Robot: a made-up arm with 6 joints.
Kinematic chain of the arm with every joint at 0, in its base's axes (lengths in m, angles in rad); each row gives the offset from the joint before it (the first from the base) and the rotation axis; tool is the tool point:
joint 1: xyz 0 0 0.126 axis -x
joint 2: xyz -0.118 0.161 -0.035 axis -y
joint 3: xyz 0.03 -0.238 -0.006 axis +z
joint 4: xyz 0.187 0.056 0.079 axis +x
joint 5: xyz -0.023 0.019 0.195 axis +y
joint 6: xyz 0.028 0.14 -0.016 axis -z
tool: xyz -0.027 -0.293 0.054
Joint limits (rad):
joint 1: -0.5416..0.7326
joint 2: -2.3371..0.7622
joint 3: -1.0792..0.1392
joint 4: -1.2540..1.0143
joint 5: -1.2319..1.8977
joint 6: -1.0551..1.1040
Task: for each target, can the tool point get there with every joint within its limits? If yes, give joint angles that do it. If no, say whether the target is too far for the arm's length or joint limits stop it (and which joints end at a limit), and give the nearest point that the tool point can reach.
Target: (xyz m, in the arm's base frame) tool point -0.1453 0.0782 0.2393
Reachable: yes | joints 0.5137 0.5220 -0.5575 -0.5924 -0.6797 0.8272
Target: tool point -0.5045 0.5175 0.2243
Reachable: no: joint limits stop it (at a limit: joint 1, joint 2, joint 3, joint 6) | nearest point -0.3570 0.4028 0.2328 | short by 0.187 m
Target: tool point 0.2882 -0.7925 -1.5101
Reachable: no: too far | nearest point 0.0246 -0.2888 -0.4703 | short by 1.185 m
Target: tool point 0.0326 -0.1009 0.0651
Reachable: yes | joints 0.0431 -1.4626 -0.8309 0.0765 -0.9189 0.6770
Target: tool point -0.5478 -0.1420 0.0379
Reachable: no: joint limits stop it (at a limit: joint 1, joint 2, joint 3, joint 4) | nearest point -0.4673 -0.1949 0.0870 | short by 0.108 m
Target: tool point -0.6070 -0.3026 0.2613
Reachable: no: joint limits stop it (at a limit: joint 2, joint 3, joint 6) | nearest point -0.4889 -0.2930 0.2570 | short by 0.119 m
